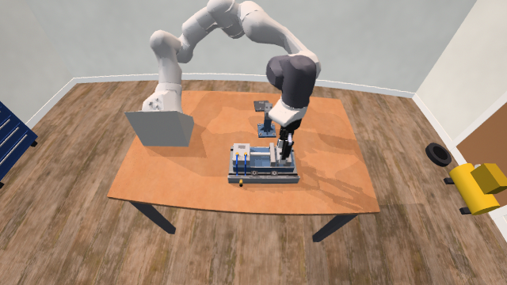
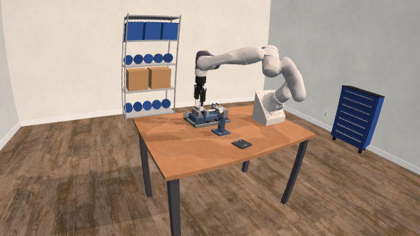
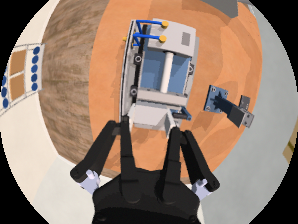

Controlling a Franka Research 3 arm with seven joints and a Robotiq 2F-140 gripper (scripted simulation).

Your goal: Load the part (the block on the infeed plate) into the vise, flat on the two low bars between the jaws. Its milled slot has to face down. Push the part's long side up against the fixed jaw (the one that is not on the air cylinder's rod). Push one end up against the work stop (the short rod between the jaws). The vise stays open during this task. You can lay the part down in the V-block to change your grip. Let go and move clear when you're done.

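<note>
Right now the part is 30 mm below my hand. Also, from my hand: fixed jaw (30 mm ahead, 20 mm to the left, 40 mm below); then air cylinder (170 mm behind, 10 mm to the left, 40 mm below); then vise (70 mm behind, 10 mm to the left, 80 mm below).
</note>
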